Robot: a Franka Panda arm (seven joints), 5 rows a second.
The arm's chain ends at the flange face. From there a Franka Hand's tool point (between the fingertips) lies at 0.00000 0.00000 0.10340 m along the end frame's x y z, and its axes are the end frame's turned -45 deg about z.
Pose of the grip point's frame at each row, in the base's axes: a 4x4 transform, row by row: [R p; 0 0 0 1], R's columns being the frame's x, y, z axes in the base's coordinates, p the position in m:
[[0.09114 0.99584 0.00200 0.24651], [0.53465 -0.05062 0.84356 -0.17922], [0.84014 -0.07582 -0.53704 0.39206], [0 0 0 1]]
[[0.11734 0.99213 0.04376 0.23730], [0.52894 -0.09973 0.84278 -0.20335], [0.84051 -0.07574 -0.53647 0.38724], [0 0 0 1]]
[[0.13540 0.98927 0.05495 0.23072], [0.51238 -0.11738 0.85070 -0.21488], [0.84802 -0.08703 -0.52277 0.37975], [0 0 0 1]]
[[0.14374 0.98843 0.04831 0.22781], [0.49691 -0.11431 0.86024 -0.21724], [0.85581 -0.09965 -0.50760 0.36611], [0 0 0 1]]
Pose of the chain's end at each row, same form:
[[0.76861 0.63972 0.00200 0.24630], [0.34226 -0.41385 0.84356 -0.26644], [0.54046 -0.64768 -0.53704 0.44759], [0 0 0 1]]
[[0.78451 0.61857 0.04376 0.23278], [0.30350 -0.44454 0.84278 -0.29049], [0.54077 -0.64789 -0.53647 0.44271], [0 0 0 1]]
[[0.79526 0.60378 0.05495 0.22504], [0.27931 -0.44531 0.85070 -0.30284], [0.53810 -0.66118 -0.52277 0.43380], [0 0 0 1]]
[[0.80057 0.59729 0.04831 0.22281], [0.27054 -0.43220 0.86024 -0.30619], [0.53469 -0.67561 -0.50760 0.41860], [0 0 0 1]]

